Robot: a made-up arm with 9 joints. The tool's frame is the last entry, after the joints. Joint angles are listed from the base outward.
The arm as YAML. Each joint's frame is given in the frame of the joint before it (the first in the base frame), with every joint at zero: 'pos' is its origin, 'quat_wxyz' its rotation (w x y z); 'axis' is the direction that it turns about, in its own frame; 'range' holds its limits. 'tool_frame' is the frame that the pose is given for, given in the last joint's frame.
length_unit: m
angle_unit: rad
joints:
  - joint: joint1
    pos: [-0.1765, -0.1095, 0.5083]
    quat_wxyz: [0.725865, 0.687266, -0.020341, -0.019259]
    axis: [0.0, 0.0, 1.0]
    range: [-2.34, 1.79]
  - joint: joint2
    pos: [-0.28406, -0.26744, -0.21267]
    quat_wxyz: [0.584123, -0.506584, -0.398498, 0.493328]
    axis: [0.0, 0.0, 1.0]
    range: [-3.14, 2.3]
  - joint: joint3
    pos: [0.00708, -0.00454, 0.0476]
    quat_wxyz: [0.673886, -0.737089, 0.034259, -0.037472]
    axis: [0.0, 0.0, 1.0]
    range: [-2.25, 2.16]
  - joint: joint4
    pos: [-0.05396, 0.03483, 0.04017]
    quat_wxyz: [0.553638, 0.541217, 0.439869, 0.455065]
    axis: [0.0, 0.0, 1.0]
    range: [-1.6, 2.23]
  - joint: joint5
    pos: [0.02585, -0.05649, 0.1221]
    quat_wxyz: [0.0, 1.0, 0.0, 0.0]
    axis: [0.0, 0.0, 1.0]
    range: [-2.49, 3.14]
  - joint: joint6
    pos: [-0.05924, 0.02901, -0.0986]
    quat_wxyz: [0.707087, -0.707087, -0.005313, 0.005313]
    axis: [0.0, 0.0, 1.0]
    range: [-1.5, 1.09]
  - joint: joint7
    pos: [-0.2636, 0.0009, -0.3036]
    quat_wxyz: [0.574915, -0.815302, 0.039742, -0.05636]
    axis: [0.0, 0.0, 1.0]
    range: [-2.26, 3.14]
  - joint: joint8
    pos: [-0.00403, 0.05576, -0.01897]
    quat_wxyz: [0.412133, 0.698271, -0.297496, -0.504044]
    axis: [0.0, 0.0, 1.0]
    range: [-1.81, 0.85]
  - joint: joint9
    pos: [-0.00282, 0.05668, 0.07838]
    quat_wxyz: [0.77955, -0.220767, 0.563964, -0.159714]
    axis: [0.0, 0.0, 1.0]
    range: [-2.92, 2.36]
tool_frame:
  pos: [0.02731, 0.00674, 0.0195]
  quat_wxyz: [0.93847, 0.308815, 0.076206, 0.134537]
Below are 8 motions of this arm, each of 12 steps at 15 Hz.
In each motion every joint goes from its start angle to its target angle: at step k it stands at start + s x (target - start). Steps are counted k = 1, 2, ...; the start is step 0. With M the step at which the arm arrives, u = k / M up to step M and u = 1 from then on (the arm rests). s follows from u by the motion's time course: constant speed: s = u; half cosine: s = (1 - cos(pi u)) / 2; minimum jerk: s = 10 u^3 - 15 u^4 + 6 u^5.
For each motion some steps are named. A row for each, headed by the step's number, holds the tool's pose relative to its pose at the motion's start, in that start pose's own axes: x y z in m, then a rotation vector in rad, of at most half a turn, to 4 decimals.
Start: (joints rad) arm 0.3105 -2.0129 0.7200 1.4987 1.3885 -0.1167 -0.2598 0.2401 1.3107
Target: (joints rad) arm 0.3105 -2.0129 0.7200 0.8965 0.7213 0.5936 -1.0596 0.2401 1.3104
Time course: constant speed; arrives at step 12
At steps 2, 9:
2: -0.0372 -0.0195 0.0016 -0.1305 -0.0031 0.1505
9: -0.1358 -0.1128 0.0246 -0.5275 -0.1298 0.7064

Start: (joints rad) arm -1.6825 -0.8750 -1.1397 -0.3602 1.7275 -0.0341 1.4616 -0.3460 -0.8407
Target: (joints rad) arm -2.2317 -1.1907 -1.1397 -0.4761 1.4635 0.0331 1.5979 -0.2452 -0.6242
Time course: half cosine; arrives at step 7
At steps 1, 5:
1: 0.0047 -0.0004 -0.0043 0.0014 -0.0106 0.0347
5: 0.0709 -0.0005 -0.0593 -0.0129 -0.1775 0.5633

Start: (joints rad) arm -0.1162 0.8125 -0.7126 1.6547 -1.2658 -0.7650 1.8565 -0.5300 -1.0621
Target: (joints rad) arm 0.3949 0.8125 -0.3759 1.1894 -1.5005 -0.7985 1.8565 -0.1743 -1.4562
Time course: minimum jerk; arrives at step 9
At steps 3, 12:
3: -0.0272 -0.0050 0.0252 -0.0953 -0.0468 0.0377
12: -0.1165 -0.0085 0.1231 -0.3418 -0.1767 0.2678

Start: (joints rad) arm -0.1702 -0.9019 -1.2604 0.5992 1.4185 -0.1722 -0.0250 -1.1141 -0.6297
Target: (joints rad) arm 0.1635 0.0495 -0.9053 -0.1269 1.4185 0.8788 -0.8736 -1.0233 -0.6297
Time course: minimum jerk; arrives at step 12
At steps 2, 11, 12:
2: 0.0029 0.0102 0.0108 -0.0275 0.0318 0.0200
11: 0.2014 0.3593 0.1638 -0.5542 1.3870 0.2549
12: 0.2029 0.3609 0.1633 -0.5546 1.3967 0.2538

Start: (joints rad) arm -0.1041 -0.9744 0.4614 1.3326 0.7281 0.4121 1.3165 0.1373 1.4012
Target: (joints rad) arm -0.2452 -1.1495 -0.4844 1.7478 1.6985 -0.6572 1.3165 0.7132 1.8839
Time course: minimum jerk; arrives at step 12
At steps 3, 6, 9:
3: 0.0237 -0.0247 0.0017 -0.0704 0.0167 0.0109
6: 0.1210 -0.1164 0.0317 -0.3622 0.1278 0.1038
9: 0.2213 -0.1768 0.0765 -0.6652 0.3379 0.2576

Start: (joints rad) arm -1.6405 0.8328 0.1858 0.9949 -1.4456 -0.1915 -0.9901 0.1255 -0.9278
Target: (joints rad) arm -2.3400 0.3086 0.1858 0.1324 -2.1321 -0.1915 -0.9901 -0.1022 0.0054
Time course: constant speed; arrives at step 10
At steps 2, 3, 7, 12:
2: 0.0105 -0.0440 0.0333 0.0535 0.3033 0.1430
3: 0.0169 -0.0660 0.0475 0.0950 0.4518 0.2125
7: 0.0427 -0.1544 0.0860 0.3659 1.0049 0.4759
12: 0.0525 -0.2203 0.0962 0.6856 1.3469 0.6550

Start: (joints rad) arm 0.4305 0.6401 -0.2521 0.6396 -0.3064 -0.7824 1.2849 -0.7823 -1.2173
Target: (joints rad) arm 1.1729 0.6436 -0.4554 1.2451 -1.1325 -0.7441 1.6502 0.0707 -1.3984
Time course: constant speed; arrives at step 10
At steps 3, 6, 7, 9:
3: -0.0461 0.0844 0.0792 0.2867 -0.4495 0.0077
6: -0.1095 0.1094 0.1474 0.5203 -0.8259 -0.1794
7: -0.1330 0.1066 0.1635 0.5727 -0.9270 -0.2813
9: -0.1841 0.0889 0.1825 0.6234 -1.0817 -0.5308

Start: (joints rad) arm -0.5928 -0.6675 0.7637 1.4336 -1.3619 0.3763 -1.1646 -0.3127 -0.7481
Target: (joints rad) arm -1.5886 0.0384 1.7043 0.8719 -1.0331 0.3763 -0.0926 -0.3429 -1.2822
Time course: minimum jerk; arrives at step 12
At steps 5, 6, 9, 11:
5: 0.2262 -0.2571 -0.0895 0.4178 0.1777 -0.0312
6: 0.3245 -0.3163 -0.1962 0.5936 0.2916 -0.0743
9: 0.4659 -0.2635 -0.5272 0.9741 0.7078 -0.2634
11: 0.4694 -0.2120 -0.5939 1.0422 0.8408 -0.3226

